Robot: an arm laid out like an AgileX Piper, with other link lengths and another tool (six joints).
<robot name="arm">
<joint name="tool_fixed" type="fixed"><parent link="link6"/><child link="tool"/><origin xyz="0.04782 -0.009 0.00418" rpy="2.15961 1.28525 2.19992"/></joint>
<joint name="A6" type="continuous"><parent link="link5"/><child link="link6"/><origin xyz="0.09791 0 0.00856" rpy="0 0 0"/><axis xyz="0.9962 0 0.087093"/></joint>
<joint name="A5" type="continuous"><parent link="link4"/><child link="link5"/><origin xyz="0 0 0" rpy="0 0 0"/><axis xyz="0 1 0"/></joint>
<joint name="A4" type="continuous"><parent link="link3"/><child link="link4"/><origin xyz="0.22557 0 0.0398" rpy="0 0 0"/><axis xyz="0.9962 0 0.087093"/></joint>
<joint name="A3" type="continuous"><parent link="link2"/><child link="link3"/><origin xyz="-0.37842 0 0.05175" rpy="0 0 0"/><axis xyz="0 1 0"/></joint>
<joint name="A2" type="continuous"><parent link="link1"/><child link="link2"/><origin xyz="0 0 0" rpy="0 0 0"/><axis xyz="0 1 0"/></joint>
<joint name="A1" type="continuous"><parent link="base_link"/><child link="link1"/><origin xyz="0 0 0.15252" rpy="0 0 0"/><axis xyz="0 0 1"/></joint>
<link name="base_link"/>
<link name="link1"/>
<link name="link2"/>
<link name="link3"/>
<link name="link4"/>
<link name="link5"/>
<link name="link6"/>
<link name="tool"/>
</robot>
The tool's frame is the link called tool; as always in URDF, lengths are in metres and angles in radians. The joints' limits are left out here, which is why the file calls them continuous.
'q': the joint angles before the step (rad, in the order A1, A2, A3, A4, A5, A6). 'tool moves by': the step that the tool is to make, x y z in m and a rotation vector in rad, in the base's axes. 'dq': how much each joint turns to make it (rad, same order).
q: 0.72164 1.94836 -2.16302 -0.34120 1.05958 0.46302
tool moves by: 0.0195 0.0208 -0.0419 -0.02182 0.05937 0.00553
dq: -0.00007 0.08417 -0.00035 0.01859 -0.02333 0.00985
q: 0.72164 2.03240 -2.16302 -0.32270 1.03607 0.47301
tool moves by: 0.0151 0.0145 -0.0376 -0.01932 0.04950 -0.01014
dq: -0.00008 0.07211 -0.00041 0.00438 -0.01651 0.02263
